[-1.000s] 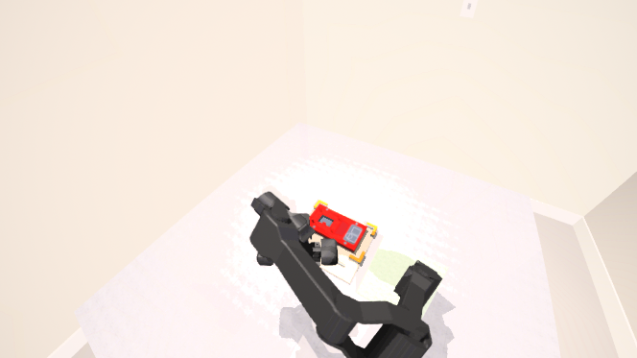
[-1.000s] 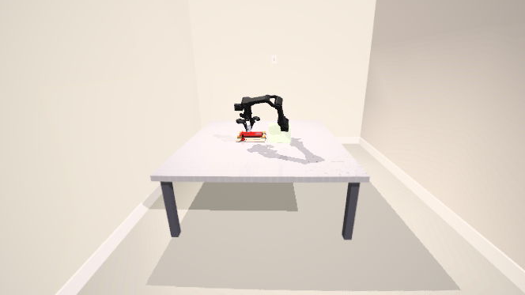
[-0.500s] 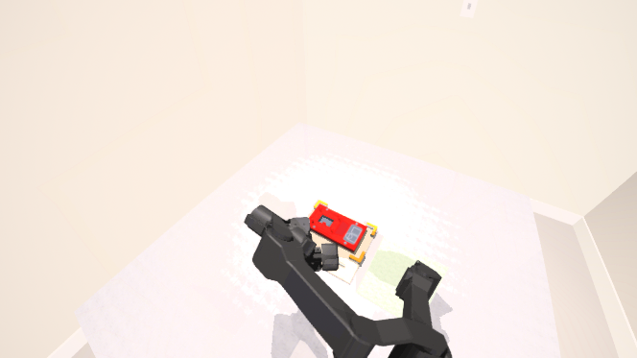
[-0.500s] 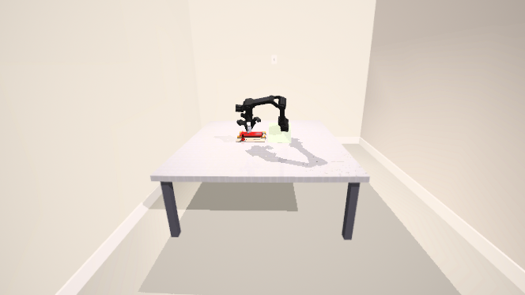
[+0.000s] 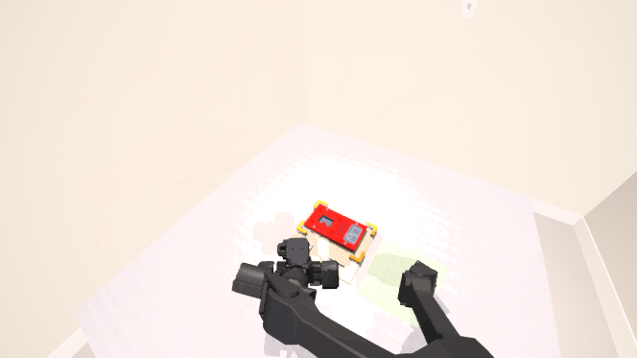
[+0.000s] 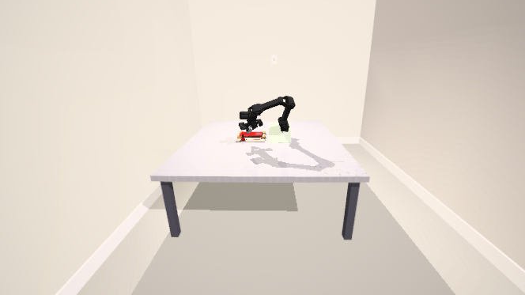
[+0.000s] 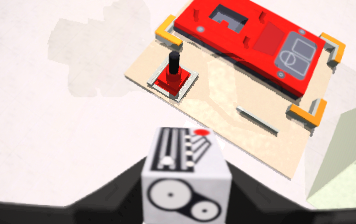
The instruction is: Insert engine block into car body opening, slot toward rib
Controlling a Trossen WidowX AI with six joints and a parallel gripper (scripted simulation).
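My gripper tip is now 8 cm short of the black peg, 8 cm to the left of it and 8 cm above it. Also, from my gripper tip: base plate (3 cm ahead, 19 cm to the right, 11 cm below); then engine block (1 cm to the left, 1 cm above).
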